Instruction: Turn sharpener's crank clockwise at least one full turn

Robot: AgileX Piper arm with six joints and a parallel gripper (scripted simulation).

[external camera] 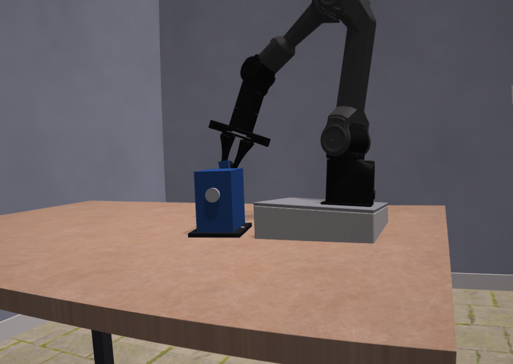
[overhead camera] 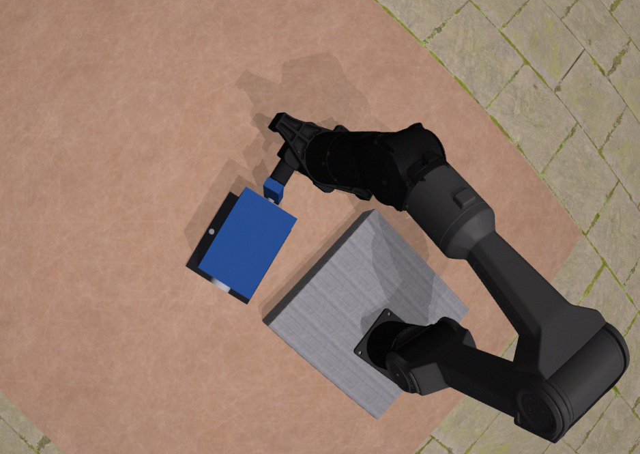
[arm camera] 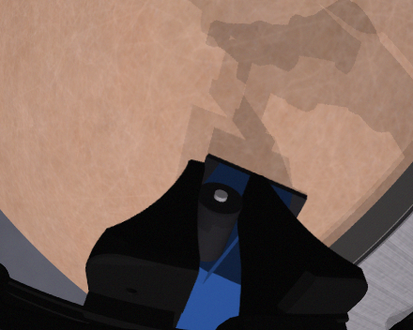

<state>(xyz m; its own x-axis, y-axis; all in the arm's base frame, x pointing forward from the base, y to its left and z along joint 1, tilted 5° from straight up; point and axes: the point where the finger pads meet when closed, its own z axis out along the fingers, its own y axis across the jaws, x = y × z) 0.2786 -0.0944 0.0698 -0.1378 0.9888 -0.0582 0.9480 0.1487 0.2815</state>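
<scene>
My gripper is now 20 mm to the right of the black crank handle. Also, from my hand: crank (30 mm to the left, 10 mm below).
</scene>
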